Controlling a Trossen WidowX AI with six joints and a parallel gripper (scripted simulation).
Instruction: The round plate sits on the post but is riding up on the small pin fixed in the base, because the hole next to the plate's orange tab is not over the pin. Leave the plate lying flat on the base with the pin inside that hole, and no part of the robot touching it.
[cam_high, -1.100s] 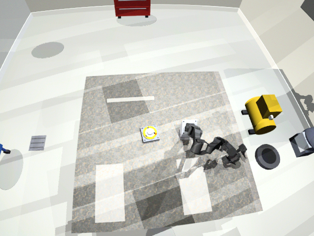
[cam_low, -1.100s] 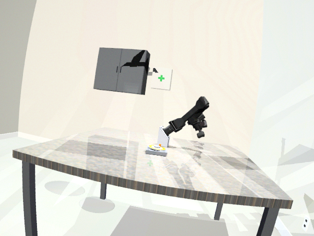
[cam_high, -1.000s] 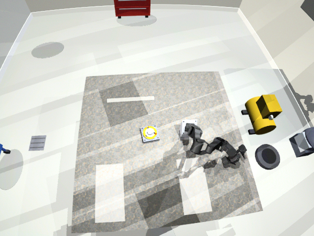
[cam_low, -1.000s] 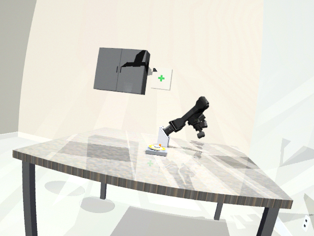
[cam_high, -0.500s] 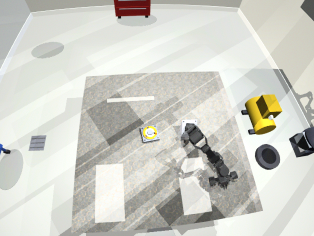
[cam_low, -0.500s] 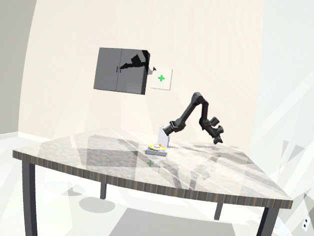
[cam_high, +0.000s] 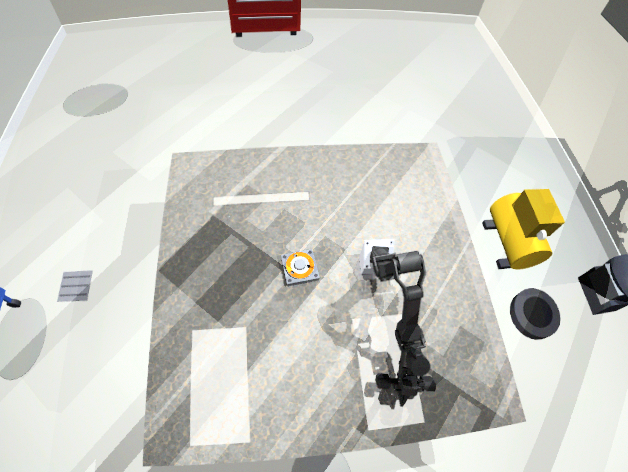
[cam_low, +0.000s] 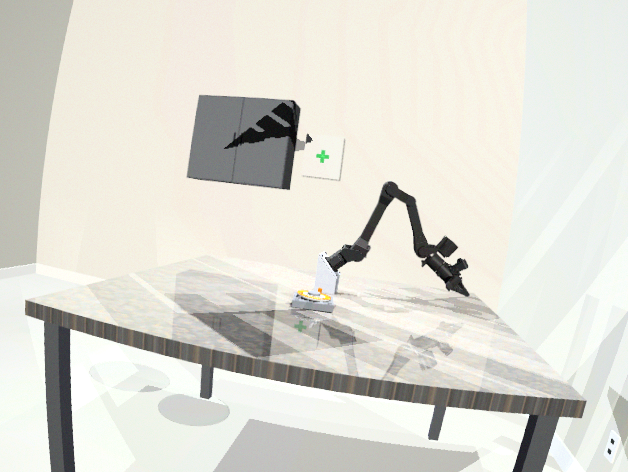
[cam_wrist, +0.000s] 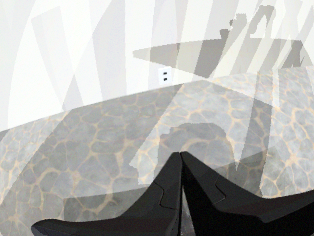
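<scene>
Now: the square grey base 510 mm to the right of my gripper tip, 340 mm ahead of it and 30 mm below it.
</scene>
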